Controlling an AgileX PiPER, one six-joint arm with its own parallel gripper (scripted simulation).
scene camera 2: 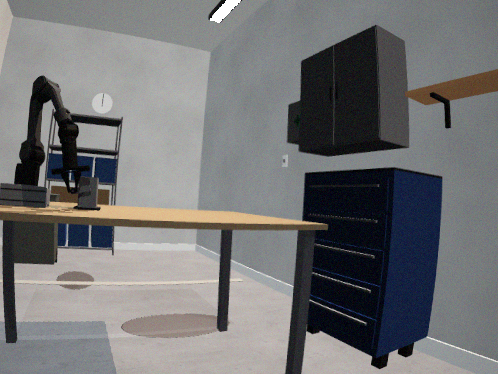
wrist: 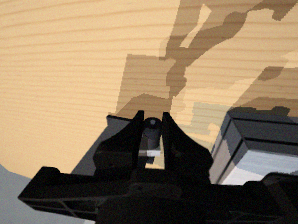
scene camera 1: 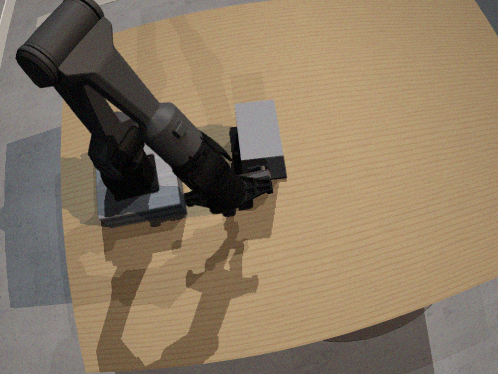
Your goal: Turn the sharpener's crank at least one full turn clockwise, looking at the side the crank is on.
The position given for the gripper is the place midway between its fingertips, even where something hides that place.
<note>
In view: the gripper (scene camera 1: 238,204) and a sharpener (scene camera 1: 260,144).
The gripper shows as well in the wrist view (wrist: 153,118). The sharpener also shows in the wrist view (wrist: 86,166).
</note>
